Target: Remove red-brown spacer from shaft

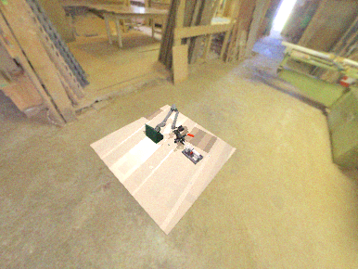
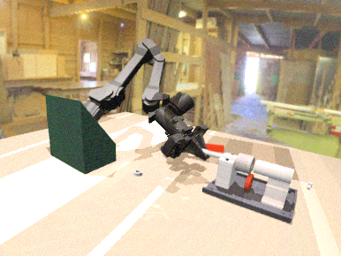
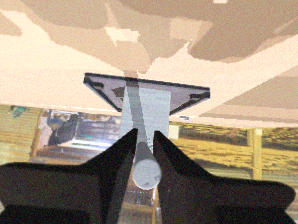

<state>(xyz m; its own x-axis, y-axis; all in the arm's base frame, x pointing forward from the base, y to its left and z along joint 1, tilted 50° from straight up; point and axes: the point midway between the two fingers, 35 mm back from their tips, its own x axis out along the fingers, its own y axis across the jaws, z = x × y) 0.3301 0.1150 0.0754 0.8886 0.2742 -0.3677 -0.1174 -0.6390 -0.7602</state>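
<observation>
My gripper tip is 13 cm short of the red-brown spacer, 3 cm above it and 2 cm to the left of it. The rest, counted from my gripper tip: thin shaft 4 cm ahead, 2 cm above.
</observation>
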